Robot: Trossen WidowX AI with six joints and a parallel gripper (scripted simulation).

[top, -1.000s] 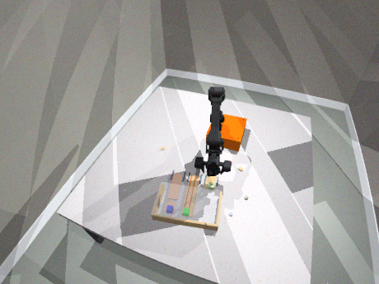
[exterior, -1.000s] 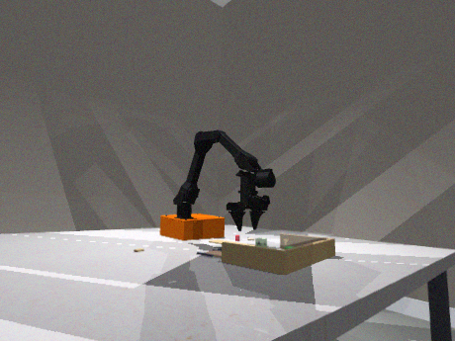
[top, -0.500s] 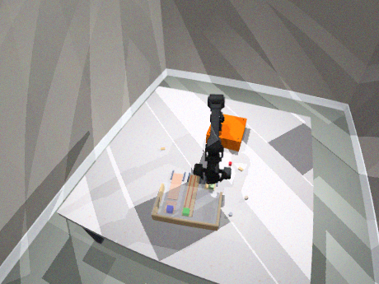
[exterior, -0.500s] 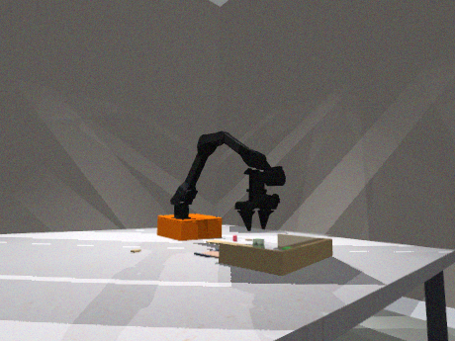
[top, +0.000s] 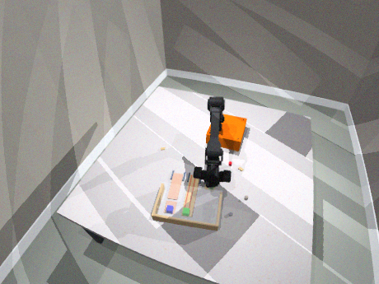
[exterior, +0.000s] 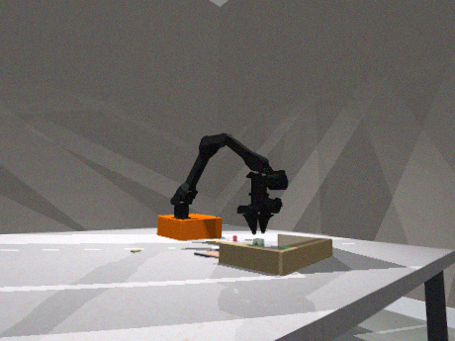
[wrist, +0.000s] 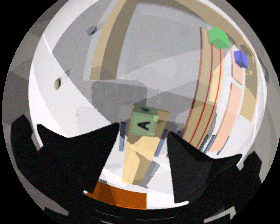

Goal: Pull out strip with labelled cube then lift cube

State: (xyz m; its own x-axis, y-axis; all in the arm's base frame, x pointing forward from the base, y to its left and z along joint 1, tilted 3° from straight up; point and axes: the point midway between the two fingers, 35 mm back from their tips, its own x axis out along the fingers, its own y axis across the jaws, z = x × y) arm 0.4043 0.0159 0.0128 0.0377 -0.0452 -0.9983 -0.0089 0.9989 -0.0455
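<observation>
Now: gripper tip 3 cm above the labelled cube.
</observation>
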